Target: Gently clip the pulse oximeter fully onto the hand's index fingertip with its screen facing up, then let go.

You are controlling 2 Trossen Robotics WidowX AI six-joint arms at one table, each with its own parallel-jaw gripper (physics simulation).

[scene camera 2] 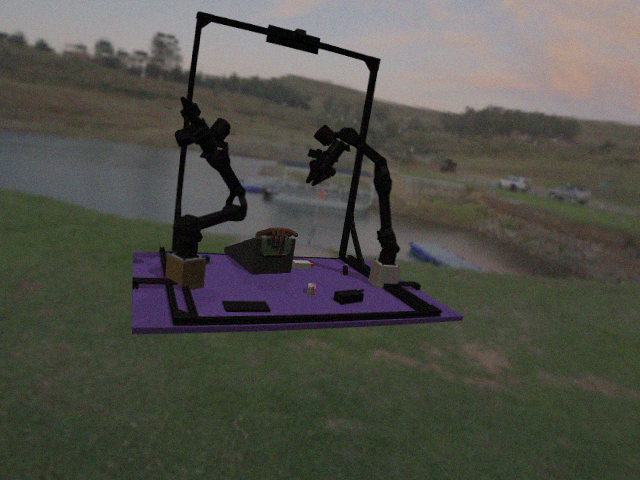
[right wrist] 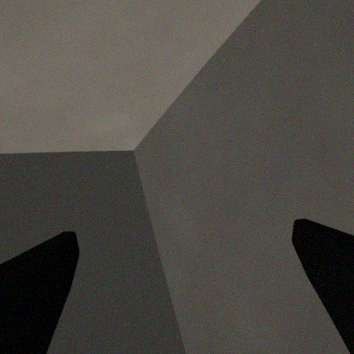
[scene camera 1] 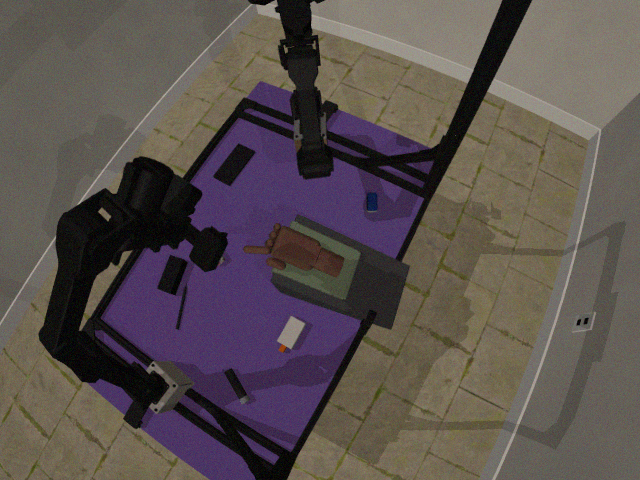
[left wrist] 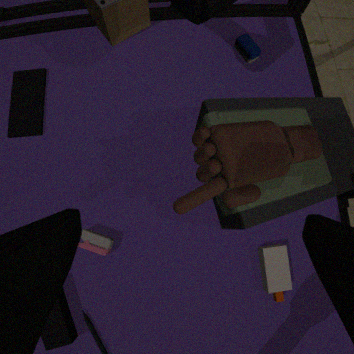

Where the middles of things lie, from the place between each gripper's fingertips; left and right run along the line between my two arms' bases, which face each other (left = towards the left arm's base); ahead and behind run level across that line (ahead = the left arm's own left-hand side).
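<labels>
Picture the index finger [left wrist: 218, 184]: my right hand is 50 cm to the right of the finger, 43 cm above it and 16 cm past it. The white box with orange end [left wrist: 275, 274] is far below my right hand, far behind it and far to the left of it. As for the grey plate [scene camera 1: 378, 283], it's far to the left of my right hand, far behind it and far below it.
My left hand is 21 cm above the index finger, 3 cm past it and 3 cm to the left of it. The white box with orange end is far below my left hand, a fair way behind it and a fair way to the left of it, and the grey plate is far below my left hand too, a fair way behind it and a fair way to the right of it. Going by its middle, the index finger is nearer to my left hand than to my right hand.
</labels>
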